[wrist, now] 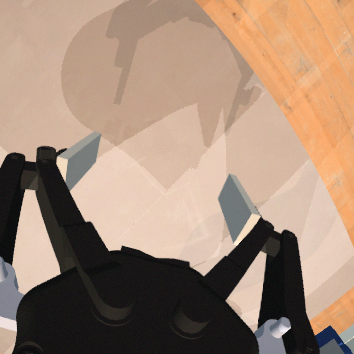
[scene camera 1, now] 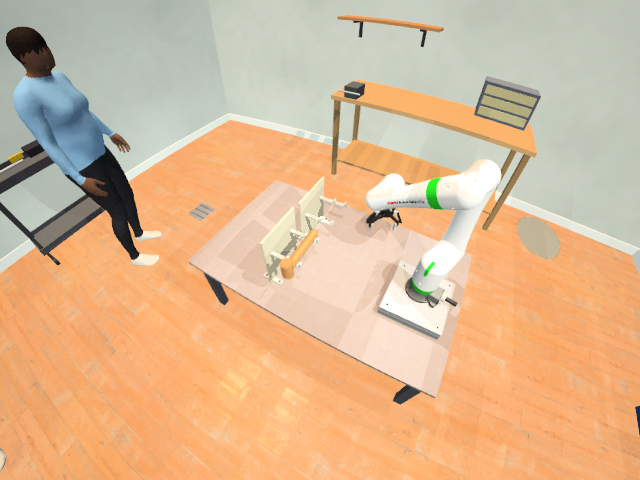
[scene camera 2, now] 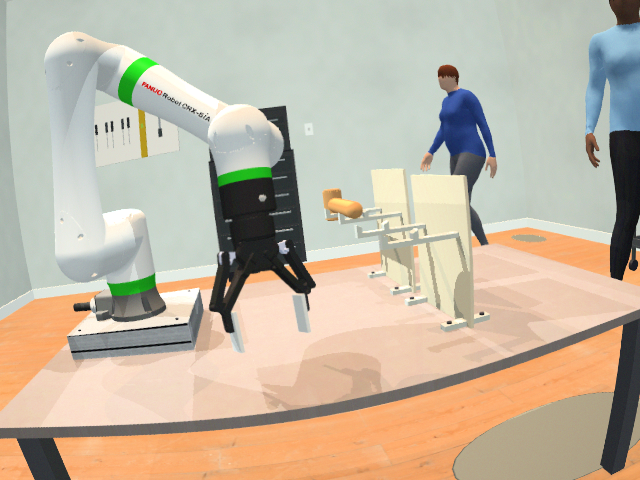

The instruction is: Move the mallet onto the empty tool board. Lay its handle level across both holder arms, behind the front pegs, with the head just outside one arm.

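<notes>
The orange-brown mallet (scene camera 1: 303, 250) (scene camera 2: 345, 207) lies across the holder arms of one upright cream tool board (scene camera 1: 279, 233) (scene camera 2: 390, 188), its head just outside the outer arm. The empty tool board (scene camera 1: 312, 203) (scene camera 2: 440, 204) stands beside it, nearer to scene camera 2. Its two pale holder arms with front pegs stick out toward the robot's side and bear no tool. My gripper (scene camera 1: 383, 227) (scene camera 2: 269, 329) (wrist: 162, 167) is wide open and empty, pointing down above the table, to the robot's side of the empty board and apart from both boards. The mallet does not show in the wrist view.
The boards and the robot's base plate (scene camera 1: 408, 315) (scene camera 2: 129, 345) stand on the pinkish table (scene camera 1: 330, 310) (scene camera 2: 217, 392). Low feet jut from the boards. A workbench (scene camera 1: 413, 105), a dark tool chest (scene camera 2: 289, 206) and two people stand beyond the table.
</notes>
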